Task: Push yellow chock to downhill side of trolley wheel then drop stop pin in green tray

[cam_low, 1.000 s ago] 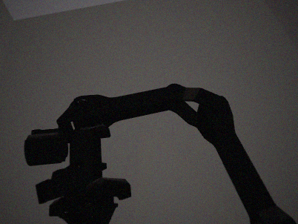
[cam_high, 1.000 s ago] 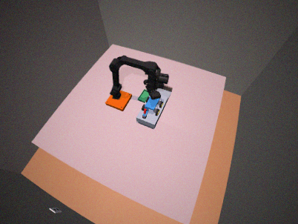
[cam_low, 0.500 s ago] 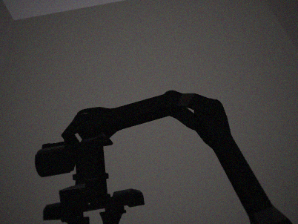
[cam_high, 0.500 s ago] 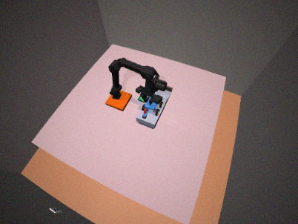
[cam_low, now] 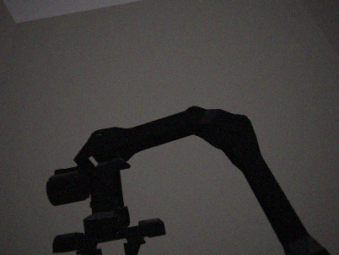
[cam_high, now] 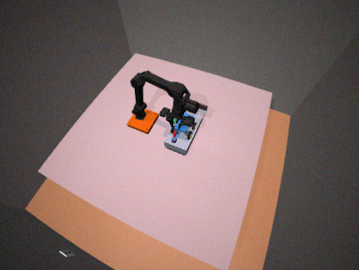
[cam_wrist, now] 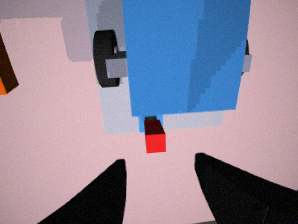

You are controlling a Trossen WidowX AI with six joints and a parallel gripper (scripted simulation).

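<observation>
Now: gripper tip 20 mm to the left of the stop pin and 60 mm above it. Round my gripper tip: ramp 40 mm ahead, 80 mm to the left, 150 mm below; then blue trolley 40 mm ahead, 70 mm to the left, 80 mm below.
</observation>
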